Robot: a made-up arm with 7 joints.
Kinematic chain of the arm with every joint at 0, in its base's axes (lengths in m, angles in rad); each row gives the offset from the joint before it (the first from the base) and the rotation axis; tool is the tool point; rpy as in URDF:
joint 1: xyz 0 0 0.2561 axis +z
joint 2: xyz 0 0 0 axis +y
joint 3: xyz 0 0 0.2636 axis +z
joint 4: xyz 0.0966 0 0 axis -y
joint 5: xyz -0.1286 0 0.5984 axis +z
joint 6: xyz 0 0 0 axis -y
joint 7: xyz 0.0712 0 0 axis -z
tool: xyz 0 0 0 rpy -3.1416 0 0
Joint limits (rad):
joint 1: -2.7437..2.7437
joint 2: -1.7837..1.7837
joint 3: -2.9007..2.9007
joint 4: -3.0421..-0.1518
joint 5: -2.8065..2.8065
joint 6: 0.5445..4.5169
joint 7: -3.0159..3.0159
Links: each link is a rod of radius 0.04 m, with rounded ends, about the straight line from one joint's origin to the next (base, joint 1, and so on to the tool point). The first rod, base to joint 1, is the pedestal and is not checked.
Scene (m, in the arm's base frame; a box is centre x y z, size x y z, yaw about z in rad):
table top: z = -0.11
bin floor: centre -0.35 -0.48 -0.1 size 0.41 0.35 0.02 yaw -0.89
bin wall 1: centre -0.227 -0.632 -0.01 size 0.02 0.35 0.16 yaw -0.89
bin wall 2: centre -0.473 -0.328 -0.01 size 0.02 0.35 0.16 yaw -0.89
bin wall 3: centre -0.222 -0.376 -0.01 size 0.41 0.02 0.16 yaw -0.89
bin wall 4: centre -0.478 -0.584 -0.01 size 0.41 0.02 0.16 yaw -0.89
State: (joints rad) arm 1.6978 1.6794 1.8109 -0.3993 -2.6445 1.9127 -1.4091
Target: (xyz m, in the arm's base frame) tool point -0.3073 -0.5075 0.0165
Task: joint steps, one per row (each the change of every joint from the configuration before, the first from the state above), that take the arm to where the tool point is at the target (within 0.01 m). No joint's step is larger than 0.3 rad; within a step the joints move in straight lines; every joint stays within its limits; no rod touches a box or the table.
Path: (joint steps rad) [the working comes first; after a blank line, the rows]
Joints at the target: 1.8446 -0.1895 2.3474 -2.4065 -2.6532 1.9623 -1.4091
Straight joint move there: clear.

1: 0.0210 -0.2670 0.0766 -0.2867 -0.0012 0.0071 0.0000
2: 0.0209 -0.2670 0.0767 -0.2868 -0.0013 0.0071 0.0000
3: 0.0210 -0.2670 0.0766 -0.2867 -0.0012 0.0070 0.0000
4: 0.0210 -0.2669 0.0767 -0.2868 -0.0013 0.0071 0.0000
5: 0.0210 -0.2670 0.0766 -0.2867 -0.0012 0.0071 0.0000
6: 0.0209 -0.2670 0.0766 -0.2868 -0.0013 0.0071 0.0000
7: 0.0210 -0.2670 0.0767 -0.2867 -0.0012 0.0071 0.0000

